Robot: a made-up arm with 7 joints.
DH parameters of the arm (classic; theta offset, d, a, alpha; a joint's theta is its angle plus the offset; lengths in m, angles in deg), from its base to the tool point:
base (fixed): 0 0.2 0 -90
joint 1: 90 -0.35 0.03 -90
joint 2: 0 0.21 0.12 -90
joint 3: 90 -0.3 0.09 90
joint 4: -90 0.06 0.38 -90
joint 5: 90 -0.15 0.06 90
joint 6: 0 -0.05 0 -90
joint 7: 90 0.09 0.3 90
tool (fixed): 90 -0.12 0 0
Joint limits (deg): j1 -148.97..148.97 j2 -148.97..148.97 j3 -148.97..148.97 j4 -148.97..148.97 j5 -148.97..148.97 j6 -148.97..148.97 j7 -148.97..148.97
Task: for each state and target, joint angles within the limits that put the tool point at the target. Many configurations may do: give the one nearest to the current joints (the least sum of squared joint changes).
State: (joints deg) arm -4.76 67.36 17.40 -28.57 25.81 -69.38 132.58
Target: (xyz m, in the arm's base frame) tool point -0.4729 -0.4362 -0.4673
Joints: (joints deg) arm 2.64 95.75 20.78 -42.08 46.18 -78.17 124.80
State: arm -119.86 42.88 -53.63 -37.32 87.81 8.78 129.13
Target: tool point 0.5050 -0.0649 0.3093
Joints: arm -115.51 70.62 -57.45 -33.79 102.95 2.27 146.06
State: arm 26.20 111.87 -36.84 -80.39 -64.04 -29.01 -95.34
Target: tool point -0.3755 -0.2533 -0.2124
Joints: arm 19.92 134.40 -49.20 -73.50 -45.01 -20.24 -79.06
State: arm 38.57 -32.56 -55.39 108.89 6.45 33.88 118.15
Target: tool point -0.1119 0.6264 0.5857
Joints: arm 47.92 -58.64 -85.87 77.41 8.58 48.32 111.99
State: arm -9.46 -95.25 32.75 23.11 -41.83 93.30 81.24
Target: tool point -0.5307 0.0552 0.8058
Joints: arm -14.29 -85.11 34.02 16.69 -42.27 88.41 78.97
